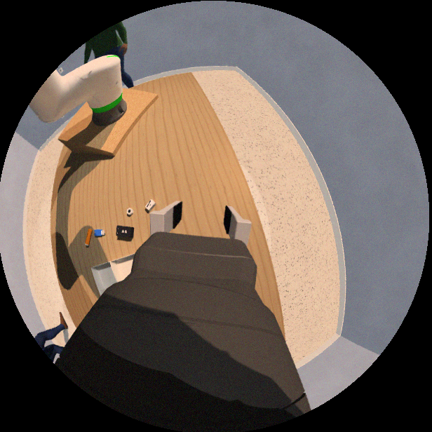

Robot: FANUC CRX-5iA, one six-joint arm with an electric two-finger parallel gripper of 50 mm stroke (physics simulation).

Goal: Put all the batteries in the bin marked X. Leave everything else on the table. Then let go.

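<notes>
My gripper [202,212] is open and empty, with its two fingers wide apart above the wooden table. An orange cylinder [88,237] with a pale end, which looks like a battery, lies on the table at the left, beside a blue stick. Several small things lie between it and my gripper; whether any of them is a battery is too small to tell. A pale grey bin [102,276] stands at the lower left, largely hidden by the gripper body. No X mark shows on its visible part.
A blue stick [99,233] with a pale end, a black block [125,233] with white lettering, a small white round thing [130,212] and a white piece [150,205] with dark marks lie left of my gripper. The white arm [104,82] stands on a wooden base [137,107] at the upper left.
</notes>
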